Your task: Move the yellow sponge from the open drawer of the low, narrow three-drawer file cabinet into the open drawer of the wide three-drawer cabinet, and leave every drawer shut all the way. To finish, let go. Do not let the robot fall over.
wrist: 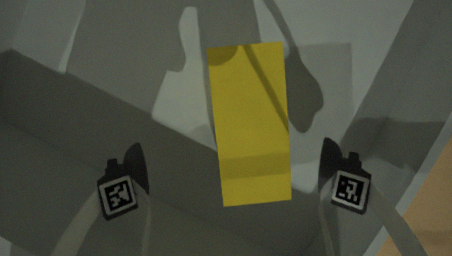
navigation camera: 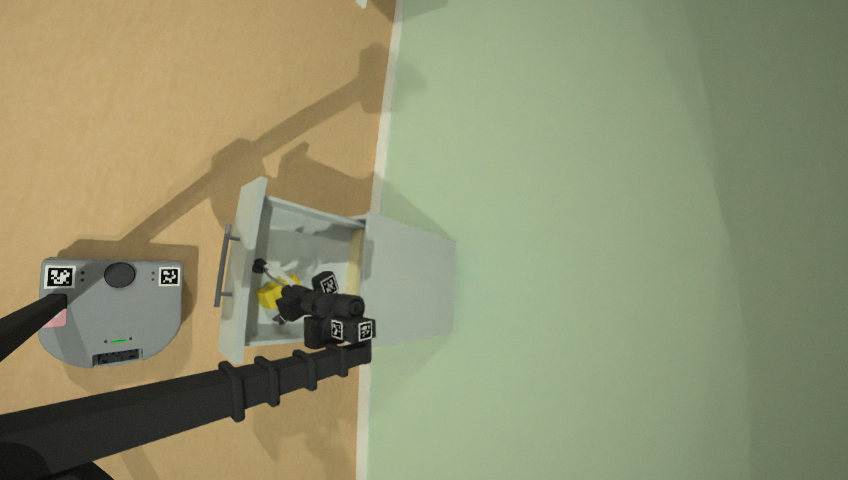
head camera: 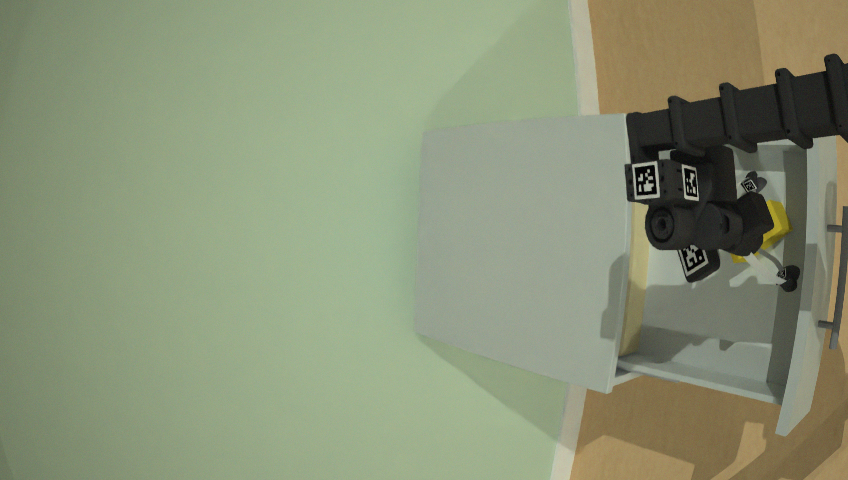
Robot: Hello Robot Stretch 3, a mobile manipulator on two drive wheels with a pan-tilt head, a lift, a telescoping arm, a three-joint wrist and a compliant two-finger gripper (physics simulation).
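Where they show: gripper, fingertip midpoint: (navigation camera: 267, 291) (head camera: 776, 230); robot's base, link origin: (navigation camera: 120, 273).
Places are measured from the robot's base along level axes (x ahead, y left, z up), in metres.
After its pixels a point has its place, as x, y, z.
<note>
The yellow sponge (head camera: 778, 223) {-0.030, -0.288, 0.584} (navigation camera: 268, 295) {-0.026, -0.293, 0.584} (wrist: 252, 100) lies inside the open drawer (head camera: 800, 380) {0.173, -0.232, 0.618} (navigation camera: 248, 208) {0.178, -0.232, 0.590} of the grey cabinet (head camera: 517, 237) {-0.029, -0.800, 0.646} (navigation camera: 410, 285) {-0.022, -0.781, 0.646}, near the drawer's front panel. My gripper (head camera: 771, 229) {-0.021, -0.304, 0.550} (navigation camera: 269, 292) {-0.021, -0.304, 0.550} (wrist: 232, 159) {-0.021, -0.304, 0.550} is open and reaches into the drawer over the sponge. In the wrist view one finger shows on each side of the sponge's lower part, with a gap on both sides. The wrist hides part of the sponge in the head and navigation views. The wide cabinet does not show in these views.
The arm (head camera: 702, 121) {-0.101, -0.250, 0.899} (navigation camera: 166, 398) {-0.084, -0.043, 0.905} stretches along one side of the open drawer. The drawer's bar handle (head camera: 839, 279) {0.047, -0.192, 0.569} (navigation camera: 222, 267) {0.040, -0.188, 0.570} faces my base (navigation camera: 119, 312) {-0.106, -0.002, 0.160}. A green wall (head camera: 238, 237) {-0.040, -1.162, 1.029} (navigation camera: 565, 237) {0.160, -1.178, 1.131} stands behind the cabinet.
</note>
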